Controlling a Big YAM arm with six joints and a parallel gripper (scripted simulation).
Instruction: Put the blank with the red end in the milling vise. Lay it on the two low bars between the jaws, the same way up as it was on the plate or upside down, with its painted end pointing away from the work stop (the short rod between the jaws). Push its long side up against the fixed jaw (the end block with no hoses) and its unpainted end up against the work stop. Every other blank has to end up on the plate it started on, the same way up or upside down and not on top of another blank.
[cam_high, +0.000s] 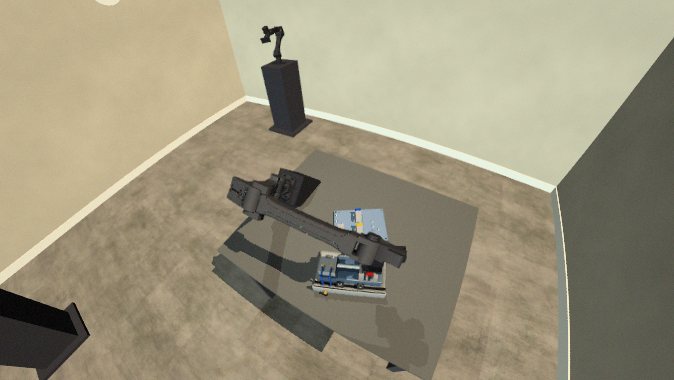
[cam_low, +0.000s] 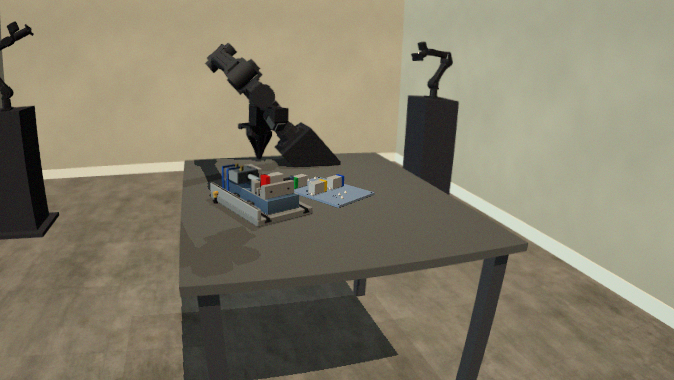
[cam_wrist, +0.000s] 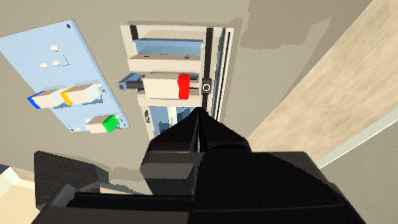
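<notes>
The grey bar with red end is 20 mm behind my hand, 40 mm to the left of it and 80 mm below it. Round my hand: fixed jaw 50 mm to the left, 100 mm below; moving jaw 50 mm behind, 30 mm to the left, 100 mm below; work stop rod 40 mm behind, 90 mm to the left, 90 mm below.
</notes>
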